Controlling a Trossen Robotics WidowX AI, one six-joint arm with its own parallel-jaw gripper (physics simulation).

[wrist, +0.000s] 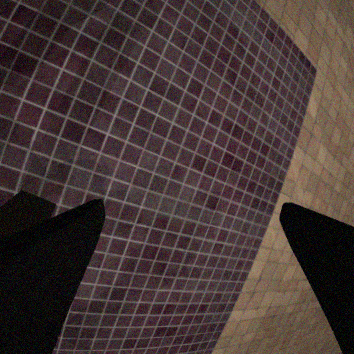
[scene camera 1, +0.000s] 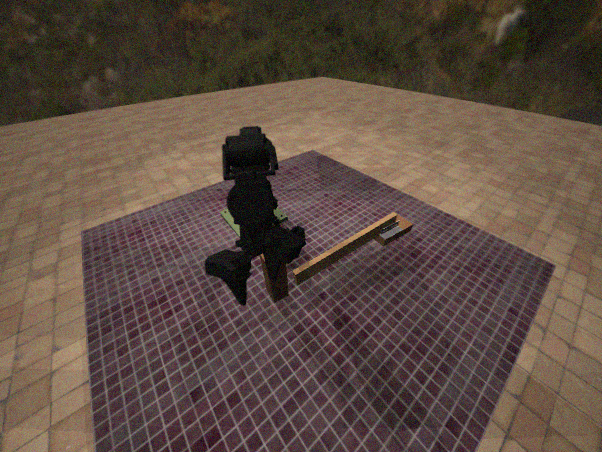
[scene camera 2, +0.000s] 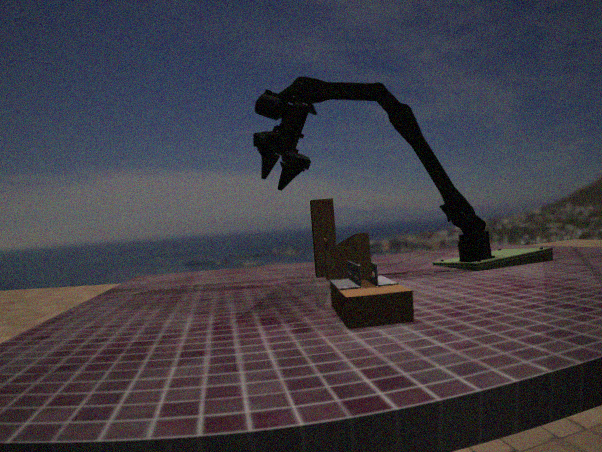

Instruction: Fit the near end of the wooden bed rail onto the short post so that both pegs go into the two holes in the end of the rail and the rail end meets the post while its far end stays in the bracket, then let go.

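Frame: origin at the arm's base, x ahead, y left, z up, level; millimetres.
Where they show: gripper, between the fingertips: (wrist: 194,209) (scene camera 1: 259,292) (scene camera 2: 271,184); arm's base, origin of its link: (scene camera 2: 476,259).
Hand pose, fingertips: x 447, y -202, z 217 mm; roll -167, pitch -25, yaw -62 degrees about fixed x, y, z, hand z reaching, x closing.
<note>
Things, the pixels of their top centre, and the offset from my fingertips. "spot": a spot on its surface instead. Level surfaces: height alone.
- bracket, a spot on its surface: (scene camera 2: 356,274) (scene camera 1: 391,226) spot: 566 mm left, 108 mm back, 183 mm down
- short post, a spot on its surface: (scene camera 2: 322,232) spot: 104 mm left, 110 mm back, 130 mm down
- low wooden block, centre of its top: (scene camera 2: 366,285) (scene camera 1: 391,226) 583 mm left, 117 mm back, 197 mm down
- purple tiled surface, height of its surface: 233 mm down
The wooden bed rail (scene camera 1: 345,247) (scene camera 2: 356,254) runs from the bracket (scene camera 1: 392,232) (scene camera 2: 354,274) at its far end toward the short post (scene camera 1: 276,289) (scene camera 2: 322,232). In scene camera 1 a narrow gap shows between the rail's near end and the upright post. The pegs and end holes cannot be made out. My gripper (scene camera 1: 261,287) (scene camera 2: 272,183) (wrist: 194,209) is open and empty, above the post's height and to its left in scene camera 2. In scene camera 1 one finger covers part of the post. A dark block, probably the post, shows behind the left finger in the wrist view.
The bracket sits on a low wooden block (scene camera 2: 375,309). The arm's base stands on a green plate (scene camera 1: 230,220) (scene camera 2: 520,256) behind the post in scene camera 1. Everything stands on a purple tiled surface (scene camera 1: 200,370) (scene camera 2: 175,370) (wrist: 165,150), with tan paving (scene camera 1: 40,320) (wrist: 325,175) around it.
</note>
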